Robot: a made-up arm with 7 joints.
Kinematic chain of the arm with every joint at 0, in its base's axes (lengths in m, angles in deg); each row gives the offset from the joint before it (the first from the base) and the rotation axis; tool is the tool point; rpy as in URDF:
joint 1: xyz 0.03 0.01 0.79 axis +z
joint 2: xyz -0.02 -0.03 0 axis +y
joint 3: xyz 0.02 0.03 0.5 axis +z
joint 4: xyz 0.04 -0.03 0 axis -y
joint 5: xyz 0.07 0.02 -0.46 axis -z
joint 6: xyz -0.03 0 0.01 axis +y
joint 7: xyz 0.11 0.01 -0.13 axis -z
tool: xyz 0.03 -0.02 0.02 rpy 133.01 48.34 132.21
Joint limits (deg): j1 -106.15..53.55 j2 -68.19..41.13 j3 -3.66..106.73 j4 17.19..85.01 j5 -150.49..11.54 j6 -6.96..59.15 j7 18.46..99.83
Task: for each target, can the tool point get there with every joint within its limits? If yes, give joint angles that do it. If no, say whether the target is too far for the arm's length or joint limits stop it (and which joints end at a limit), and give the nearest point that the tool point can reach.
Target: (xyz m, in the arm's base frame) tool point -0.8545 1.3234 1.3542
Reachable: no: too far | nearest point -0.4398 0.7076 1.0960 | short by 0.786 m
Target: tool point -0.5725 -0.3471 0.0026
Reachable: no: joint limits stop it (at a limit: joint 1, joint 2, joint 3, joint 6, joint 7) | nearest point -0.1916 -0.3904 0.5130 | short by 0.638 m
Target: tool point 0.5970 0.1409 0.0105
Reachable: no: joint limits stop it (at a limit: joint 2, joint 5, joint 6, joint 7) | nearest point 0.4984 0.1181 0.5066 | short by 0.506 m
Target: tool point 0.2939 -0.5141 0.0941
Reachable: no: joint limits stop it (at a limit: joint 2, joint 5, joint 6, joint 7) | nearest point 0.2518 -0.4306 0.5093 | short by 0.426 m
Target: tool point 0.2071 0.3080 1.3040
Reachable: yes | joints 35.08 -32.51 8.67 59.25 -126.71 5.08 61.09
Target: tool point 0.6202 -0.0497 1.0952
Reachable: yes | joints -90.61 -13.56 80.94 59.95 -76.66 35.65 72.76
